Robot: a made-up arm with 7 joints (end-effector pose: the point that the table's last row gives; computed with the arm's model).
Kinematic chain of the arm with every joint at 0, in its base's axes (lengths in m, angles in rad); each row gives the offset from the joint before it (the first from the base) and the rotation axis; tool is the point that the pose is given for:
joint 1: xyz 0 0 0.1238 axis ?
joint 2: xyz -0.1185 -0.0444 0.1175 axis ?
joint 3: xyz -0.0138 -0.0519 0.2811 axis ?
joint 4: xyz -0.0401 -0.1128 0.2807 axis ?
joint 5: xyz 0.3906 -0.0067 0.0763 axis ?
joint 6: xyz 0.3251 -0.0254 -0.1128 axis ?
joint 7: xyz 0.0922 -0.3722 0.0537 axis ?
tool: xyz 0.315 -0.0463 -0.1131
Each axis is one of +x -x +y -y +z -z.
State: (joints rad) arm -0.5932 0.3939 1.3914 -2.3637 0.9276 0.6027 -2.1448
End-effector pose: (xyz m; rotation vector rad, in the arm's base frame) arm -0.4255 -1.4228 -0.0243 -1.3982 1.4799 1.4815
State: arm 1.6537 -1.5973 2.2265 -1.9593 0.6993 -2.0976 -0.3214
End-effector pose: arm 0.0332 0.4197 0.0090 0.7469 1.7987 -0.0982
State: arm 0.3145 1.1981 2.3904 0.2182 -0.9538 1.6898 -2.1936
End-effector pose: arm 0.7038 -0.6105 0.9671 -0.1318 -1.6166 -1.1515
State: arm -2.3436 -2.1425 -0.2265 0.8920 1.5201 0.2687 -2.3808
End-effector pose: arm 0.4487 1.2310 0.6214 -0.2423 -1.9098 0.5990
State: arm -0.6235 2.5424 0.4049 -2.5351 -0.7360 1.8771 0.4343
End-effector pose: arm -1.2347 0.5500 0.6195 -1.6969 -1.5598 0.8141
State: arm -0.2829 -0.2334 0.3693 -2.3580 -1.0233 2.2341 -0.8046
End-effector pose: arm -0.0765 -1.5154 0.6100 -0.7802 -0.6286 -0.3311
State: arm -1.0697 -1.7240 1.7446 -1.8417 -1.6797 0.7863 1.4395
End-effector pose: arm -1.1079 0.1612 0.1403 -0.7084 -0.0912 2.8852
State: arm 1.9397 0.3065 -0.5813 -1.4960 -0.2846 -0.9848 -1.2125
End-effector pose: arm -0.0568 0.8097 1.1353 0.0538 -0.5521 1.7452
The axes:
joint 1: -z
joint 2: -x
joint 3: +x
joint 4: +z
joint 5: -x
joint 6: +z
joint 7: +x

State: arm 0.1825 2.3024 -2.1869 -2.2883 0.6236 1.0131 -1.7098
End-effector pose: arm -0.9714 0.3243 -1.1023 0.2194 1.0631 0.7122
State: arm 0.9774 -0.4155 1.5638 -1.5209 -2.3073 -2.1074 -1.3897
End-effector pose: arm -0.3632 -0.1646 0.1865 -2.5209 0.1751 -1.2394
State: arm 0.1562 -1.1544 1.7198 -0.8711 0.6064 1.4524 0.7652
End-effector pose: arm 0.7282 0.3669 0.0670 -2.7047 0.5194 -1.1382
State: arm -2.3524 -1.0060 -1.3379 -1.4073 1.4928 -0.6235 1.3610
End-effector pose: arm 0.8495 0.5649 1.4629 0.2905 -0.9448 0.7752
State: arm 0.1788 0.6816 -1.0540 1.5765 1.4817 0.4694 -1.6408
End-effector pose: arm -0.0499 0.5334 -0.7786 0.8082 0.6972 -1.6495
